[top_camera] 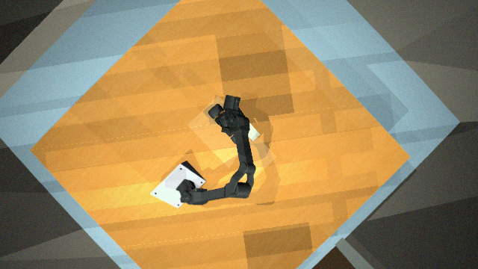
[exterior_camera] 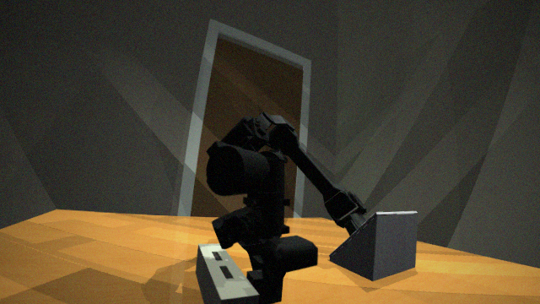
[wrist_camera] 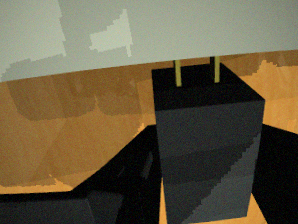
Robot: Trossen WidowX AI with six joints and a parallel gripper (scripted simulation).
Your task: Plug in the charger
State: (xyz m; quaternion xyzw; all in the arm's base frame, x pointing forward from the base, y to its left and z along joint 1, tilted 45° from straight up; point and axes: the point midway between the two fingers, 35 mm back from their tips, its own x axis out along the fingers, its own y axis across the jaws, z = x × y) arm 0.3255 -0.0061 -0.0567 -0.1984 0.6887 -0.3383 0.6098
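My gripper tip is now 2 cm short of the box-shaped charger and 1 cm below it.
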